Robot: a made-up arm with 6 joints.
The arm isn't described. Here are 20 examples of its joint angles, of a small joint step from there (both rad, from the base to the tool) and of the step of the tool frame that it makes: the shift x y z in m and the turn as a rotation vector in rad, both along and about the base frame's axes.
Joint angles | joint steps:
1: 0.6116 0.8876 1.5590 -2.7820 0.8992 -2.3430 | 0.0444 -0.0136 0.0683 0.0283 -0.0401 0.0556
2: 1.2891 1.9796 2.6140 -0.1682 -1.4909 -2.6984 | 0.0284 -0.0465 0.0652 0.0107 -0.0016 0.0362
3: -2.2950 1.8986 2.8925 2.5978 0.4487 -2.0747 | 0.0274 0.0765 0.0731 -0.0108 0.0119 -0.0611
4: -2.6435 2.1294 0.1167 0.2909 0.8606 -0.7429 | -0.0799 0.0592 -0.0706 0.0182 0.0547 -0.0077
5: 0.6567 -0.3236 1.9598 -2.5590 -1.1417 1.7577 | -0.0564 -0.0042 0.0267 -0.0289 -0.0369 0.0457
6: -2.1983 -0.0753 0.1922 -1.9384 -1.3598 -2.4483 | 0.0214 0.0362 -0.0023 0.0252 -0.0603 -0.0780
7: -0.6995 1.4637 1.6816 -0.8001 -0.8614 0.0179 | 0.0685 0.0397 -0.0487 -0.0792 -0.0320 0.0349
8: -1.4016 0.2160 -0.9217 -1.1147 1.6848 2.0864 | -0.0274 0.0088 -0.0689 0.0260 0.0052 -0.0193
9: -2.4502 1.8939 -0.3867 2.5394 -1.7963 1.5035 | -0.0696 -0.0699 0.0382 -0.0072 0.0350 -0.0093
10: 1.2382 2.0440 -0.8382 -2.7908 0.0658 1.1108 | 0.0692 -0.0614 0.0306 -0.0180 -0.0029 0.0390
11: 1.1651 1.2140 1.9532 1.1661 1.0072 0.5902 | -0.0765 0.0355 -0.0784 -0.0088 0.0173 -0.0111
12: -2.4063 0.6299 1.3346 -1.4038 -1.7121 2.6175 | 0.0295 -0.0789 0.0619 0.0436 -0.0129 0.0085
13: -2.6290 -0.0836 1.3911 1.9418 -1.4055 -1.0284 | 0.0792 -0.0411 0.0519 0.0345 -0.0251 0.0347
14: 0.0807 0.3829 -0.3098 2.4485 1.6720 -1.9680 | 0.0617 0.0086 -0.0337 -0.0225 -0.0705 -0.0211
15: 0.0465 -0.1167 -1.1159 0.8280 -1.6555 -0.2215 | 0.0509 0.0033 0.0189 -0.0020 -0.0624 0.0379
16: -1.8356 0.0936 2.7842 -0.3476 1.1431 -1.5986 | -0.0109 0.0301 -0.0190 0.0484 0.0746 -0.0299
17: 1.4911 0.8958 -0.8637 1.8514 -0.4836 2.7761 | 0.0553 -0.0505 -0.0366 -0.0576 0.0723 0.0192
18: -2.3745 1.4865 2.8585 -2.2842 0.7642 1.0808 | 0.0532 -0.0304 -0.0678 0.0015 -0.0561 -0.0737
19: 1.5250 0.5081 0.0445 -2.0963 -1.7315 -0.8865 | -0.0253 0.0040 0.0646 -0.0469 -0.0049 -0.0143
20: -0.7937 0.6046 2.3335 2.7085 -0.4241 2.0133 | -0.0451 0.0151 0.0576 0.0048 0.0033 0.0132
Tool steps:
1: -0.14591 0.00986 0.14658 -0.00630 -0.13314 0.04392
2: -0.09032 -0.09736 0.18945 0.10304 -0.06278 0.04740
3: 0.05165 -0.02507 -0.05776 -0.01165 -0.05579 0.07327
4: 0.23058 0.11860 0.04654 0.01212 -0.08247 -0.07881
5: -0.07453 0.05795 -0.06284 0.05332 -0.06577 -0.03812
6: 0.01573 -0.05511 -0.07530 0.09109 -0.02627 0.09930
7: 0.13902 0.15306 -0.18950 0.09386 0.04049 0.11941
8: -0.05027 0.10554 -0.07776 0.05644 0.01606 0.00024
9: -0.15197 -0.09917 -0.03424 -0.06627 0.05565 -0.09046
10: 0.10358 0.06690 -0.13991 0.09593 -0.00753 0.07226
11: 0.23263 0.10956 -0.17638 -0.10490 0.04878 -0.05193
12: 0.20877 0.13119 0.17992 -0.07049 0.13471 0.00997
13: 0.15757 0.10844 -0.03260 -0.06622 0.04228 0.03763
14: -0.05309 0.11034 -0.06995 -0.02454 -0.00054 0.00125
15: 0.02149 0.05928 0.03328 -0.01747 0.05324 0.03437
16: 0.01398 -0.06007 0.07328 -0.03779 -0.02245 -0.03007
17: -0.04971 -0.00037 0.01859 -0.00905 0.06010 0.00340
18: 0.00324 -0.10360 0.02146 -0.02733 0.02459 0.10723
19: 0.06611 0.03008 0.11314 0.05367 0.04225 -0.03353
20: -0.04543 0.05988 -0.03601 -0.02269 -0.03024 -0.06103
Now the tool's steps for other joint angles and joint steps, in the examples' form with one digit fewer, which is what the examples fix.
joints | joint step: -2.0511 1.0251 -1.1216 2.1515 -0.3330 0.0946 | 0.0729 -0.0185 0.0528 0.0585 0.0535 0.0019
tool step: -0.0450 -0.1225 -0.0514 -0.0656 -0.0445 0.1022
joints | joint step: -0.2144 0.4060 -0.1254 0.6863 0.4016 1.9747 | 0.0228 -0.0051 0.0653 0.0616 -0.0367 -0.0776
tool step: 0.0511 0.0441 0.1298 0.0031 -0.0248 0.0159
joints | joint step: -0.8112 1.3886 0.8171 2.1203 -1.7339 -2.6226 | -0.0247 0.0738 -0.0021 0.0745 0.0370 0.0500
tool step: -0.0612 -0.0133 -0.1696 0.0647 0.1325 0.0167
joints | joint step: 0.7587 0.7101 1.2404 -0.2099 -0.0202 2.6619 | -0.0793 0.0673 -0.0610 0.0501 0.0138 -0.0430
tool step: 0.2664 -0.0215 -0.2568 -0.0794 0.0832 -0.0852
